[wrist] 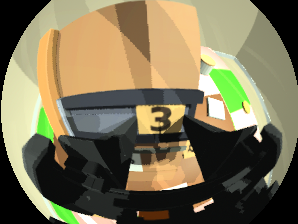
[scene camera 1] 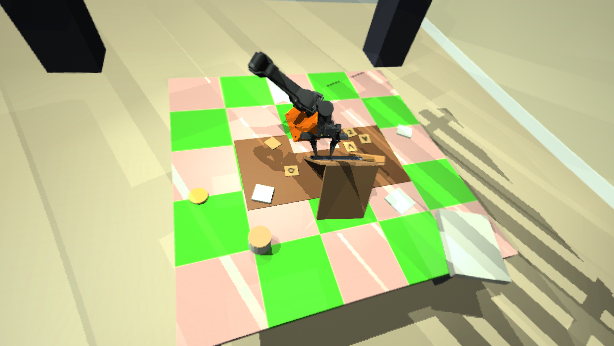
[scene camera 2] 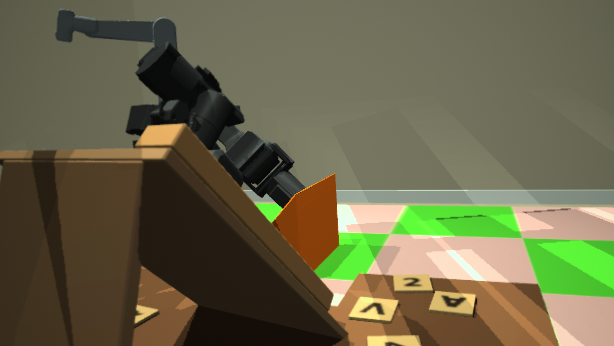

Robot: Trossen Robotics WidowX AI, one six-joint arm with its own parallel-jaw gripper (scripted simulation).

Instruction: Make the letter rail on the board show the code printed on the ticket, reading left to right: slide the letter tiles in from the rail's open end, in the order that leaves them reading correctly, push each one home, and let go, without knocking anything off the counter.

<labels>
A pale slab shows in scene camera 1 (pixel 470 247); in the wrist view it is hidden by a wooden board, in scene camera 2 it is out of frame. The same spot on a wooden board: (scene camera 2: pixel 86 220) is (scene camera 1: pixel 362 175).
</labels>
